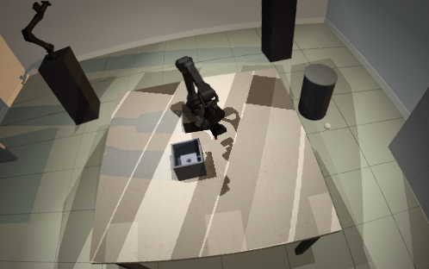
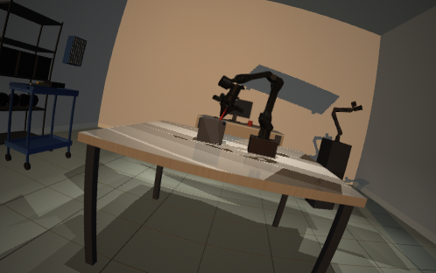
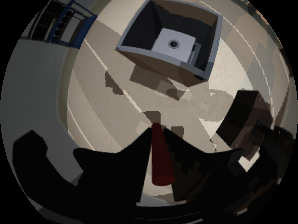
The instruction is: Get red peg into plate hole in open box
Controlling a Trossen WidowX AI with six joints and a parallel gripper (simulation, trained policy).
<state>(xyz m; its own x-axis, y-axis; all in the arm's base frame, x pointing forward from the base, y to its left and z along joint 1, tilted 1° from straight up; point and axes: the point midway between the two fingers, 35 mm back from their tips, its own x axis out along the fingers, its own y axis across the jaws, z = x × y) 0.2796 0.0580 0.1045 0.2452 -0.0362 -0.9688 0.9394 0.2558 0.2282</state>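
Now: the plate 17 cm to the right of my gripper tip, 12 cm below it and 3 cm ahead of it. The rest, counted from my gripper tip: red peg 2 cm above, 1 cm behind.
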